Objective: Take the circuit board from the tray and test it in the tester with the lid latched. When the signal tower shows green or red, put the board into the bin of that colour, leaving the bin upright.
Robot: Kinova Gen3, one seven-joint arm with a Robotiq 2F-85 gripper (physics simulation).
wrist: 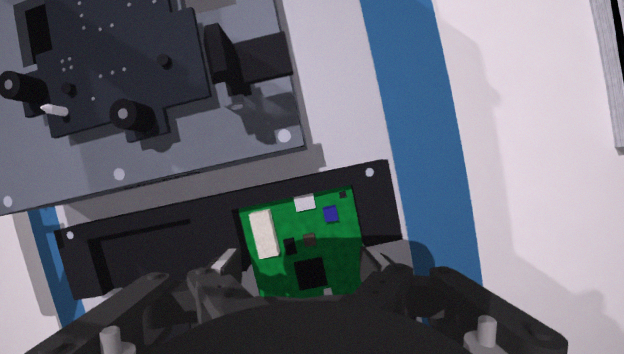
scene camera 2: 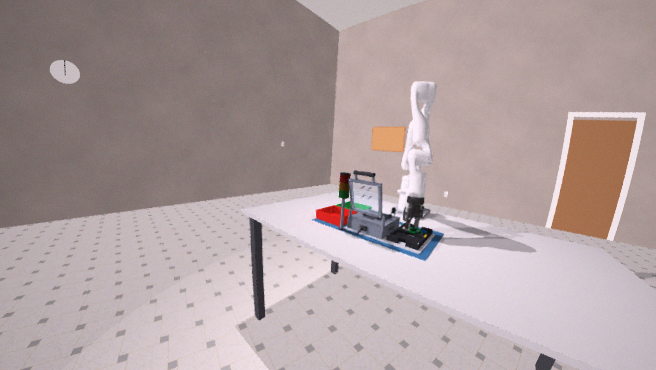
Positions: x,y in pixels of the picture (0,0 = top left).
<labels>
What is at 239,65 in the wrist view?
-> A black latch block.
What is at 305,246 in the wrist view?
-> A green circuit board.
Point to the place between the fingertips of my gripper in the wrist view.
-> At 301,263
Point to a clear lid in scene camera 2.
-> At 365,196
</labels>
